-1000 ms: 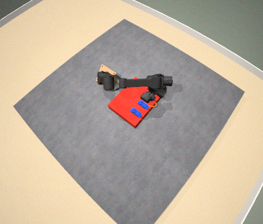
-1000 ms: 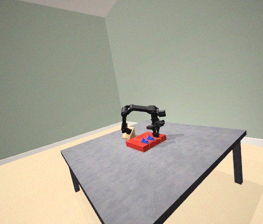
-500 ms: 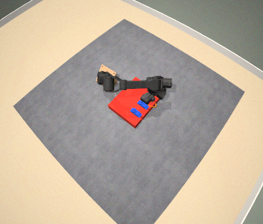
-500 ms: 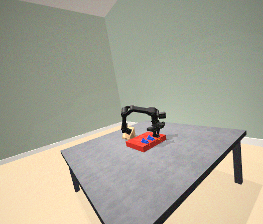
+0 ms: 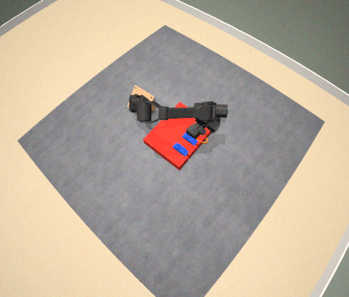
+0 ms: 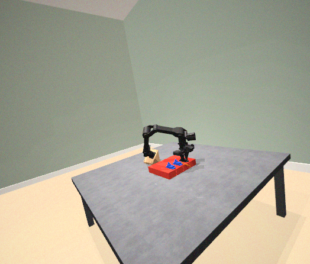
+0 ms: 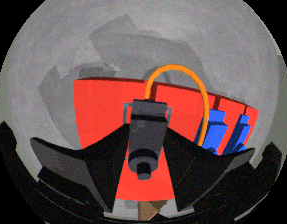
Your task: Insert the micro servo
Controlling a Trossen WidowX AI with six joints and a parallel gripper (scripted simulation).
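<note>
My gripper tip is 120 mm past the red deck, 80 mm to the left of it and 30 mm above it.
</note>
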